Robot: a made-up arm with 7 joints. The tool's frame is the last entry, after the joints.
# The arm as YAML. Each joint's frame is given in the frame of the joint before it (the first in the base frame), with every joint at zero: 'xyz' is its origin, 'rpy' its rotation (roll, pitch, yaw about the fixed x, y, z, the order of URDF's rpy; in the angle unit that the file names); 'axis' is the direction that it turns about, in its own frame. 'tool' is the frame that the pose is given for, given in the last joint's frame.
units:
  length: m
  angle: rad
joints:
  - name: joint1
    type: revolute
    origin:
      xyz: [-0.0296, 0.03, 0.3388]
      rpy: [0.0, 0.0, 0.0]
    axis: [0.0, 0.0, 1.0]
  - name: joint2
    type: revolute
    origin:
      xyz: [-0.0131, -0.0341, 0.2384]
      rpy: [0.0, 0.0, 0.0]
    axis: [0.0, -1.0, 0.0]
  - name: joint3
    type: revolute
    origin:
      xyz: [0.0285, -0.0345, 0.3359]
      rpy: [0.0, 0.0, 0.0]
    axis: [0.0, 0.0, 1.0]
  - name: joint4
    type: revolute
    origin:
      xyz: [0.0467, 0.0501, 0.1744]
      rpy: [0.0, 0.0, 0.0]
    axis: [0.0, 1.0, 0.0]
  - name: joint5
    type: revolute
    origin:
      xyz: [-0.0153, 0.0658, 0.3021]
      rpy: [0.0, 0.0, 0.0]
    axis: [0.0, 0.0, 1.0]
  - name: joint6
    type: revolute
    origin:
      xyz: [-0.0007, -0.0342, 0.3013]
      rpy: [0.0, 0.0, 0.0]
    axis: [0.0, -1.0, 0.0]
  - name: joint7
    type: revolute
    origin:
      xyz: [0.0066, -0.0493, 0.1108]
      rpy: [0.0, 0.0, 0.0]
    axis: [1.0, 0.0, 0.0]
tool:
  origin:
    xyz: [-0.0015, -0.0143, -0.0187]
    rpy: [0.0, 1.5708, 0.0]
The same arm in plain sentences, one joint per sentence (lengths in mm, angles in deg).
The arm has seven revolute joints in a row. What follows holds with every joint at zero, and every direction is one of the base frame's. Joint 1 sits 29.6 mm along -x and 30 mm along +y and 338.8 mm along +z from the base frame's origin and turns about +z. Joint 2 sits 13.1 mm along -x and 34.1 mm along -y and 238.4 mm along +z from joint 1 and turns about -y. Joint 3 sits 28.5 mm along +x and 34.5 mm along -y and 335.9 mm along +z from joint 2 and turns about +z. Joint 4 sits 46.7 mm along +x and 50.1 mm along +y and 174.4 mm along +z from joint 3 and turns about +y. Joint 5 sits 15.3 mm along -x and 65.8 mm along +y and 302.1 mm along +z from joint 4 and turns about +z. Joint 6 sits 0.7 mm along -x and 34.2 mm along -y and 301.3 mm along +z from joint 5 and turns about -y. Joint 7 sits 6.6 mm along +x and 49.3 mm along -y and 110.8 mm along +z from joint 6 and turns about +x. The tool frame, which is the frame that the pose is given for, sits 1.5 mm along -x and 14.3 mm along -y and 18.7 mm along -z from joint 7; its axes are the base frame's turned by roll 0, pitch 90 and yaw 0 deg (as in URDF: about the fixed x, then y, then z).
